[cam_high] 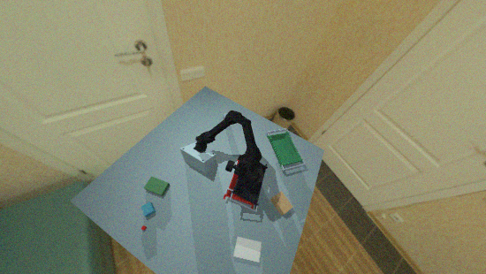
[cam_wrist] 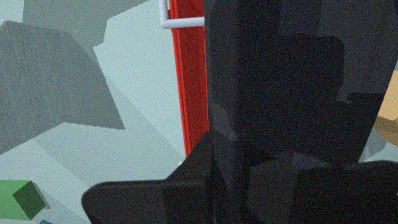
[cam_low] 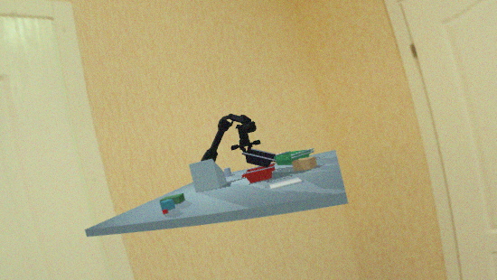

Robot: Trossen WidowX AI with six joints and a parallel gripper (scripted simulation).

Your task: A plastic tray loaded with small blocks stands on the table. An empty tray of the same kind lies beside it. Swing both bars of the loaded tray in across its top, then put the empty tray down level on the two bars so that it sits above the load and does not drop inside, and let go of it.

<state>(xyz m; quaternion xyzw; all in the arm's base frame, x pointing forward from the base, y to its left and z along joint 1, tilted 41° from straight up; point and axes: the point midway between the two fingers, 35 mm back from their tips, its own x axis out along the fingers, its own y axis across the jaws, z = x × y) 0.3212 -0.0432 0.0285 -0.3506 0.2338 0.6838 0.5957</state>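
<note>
Now: gripper tip 8 cm short of the black tray and 2 cm to the right of it. Also, from my gripper tip: green block (41 cm behind, 31 cm to the right, 12 cm below); white plate (26 cm ahead, 31 cm to the right, 14 cm below); tan block (33 cm ahead, 2 cm to the left, 11 cm below).
</note>
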